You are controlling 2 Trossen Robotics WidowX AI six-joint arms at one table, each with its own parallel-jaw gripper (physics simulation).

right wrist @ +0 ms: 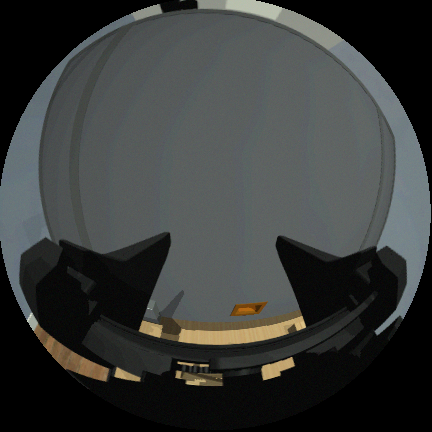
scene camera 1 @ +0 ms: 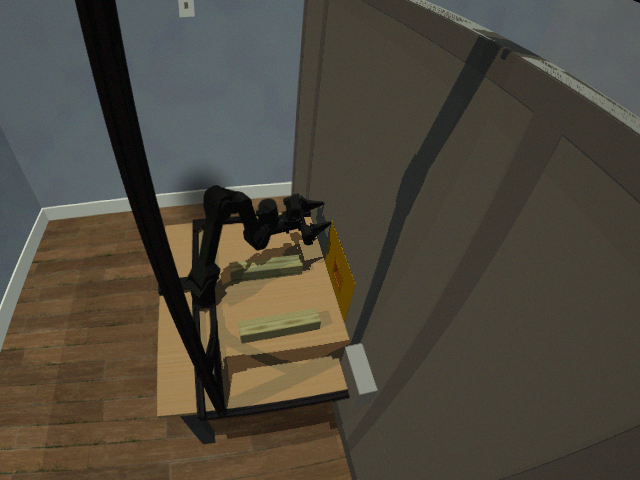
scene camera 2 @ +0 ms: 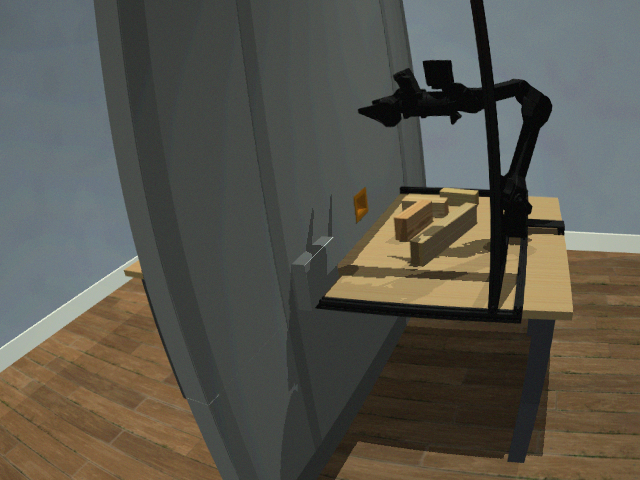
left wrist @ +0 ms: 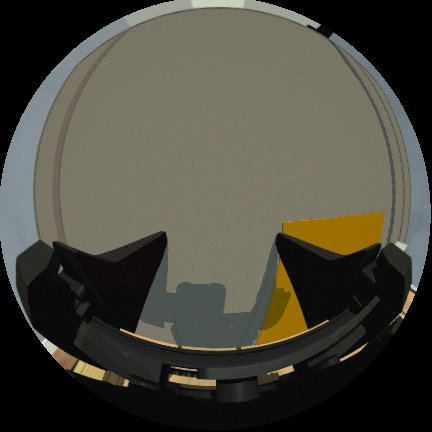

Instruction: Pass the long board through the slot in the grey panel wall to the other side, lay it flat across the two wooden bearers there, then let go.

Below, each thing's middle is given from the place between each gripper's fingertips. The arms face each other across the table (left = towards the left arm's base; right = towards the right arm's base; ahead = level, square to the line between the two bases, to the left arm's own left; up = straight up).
The grey block (scene camera 1: 359, 379) is 32 cm below my right hand, 20 cm behind it and 13 cm to the left of it.
Now: left hand 50 cm past the grey block, 15 cm above it and 2 cm to the left of it.
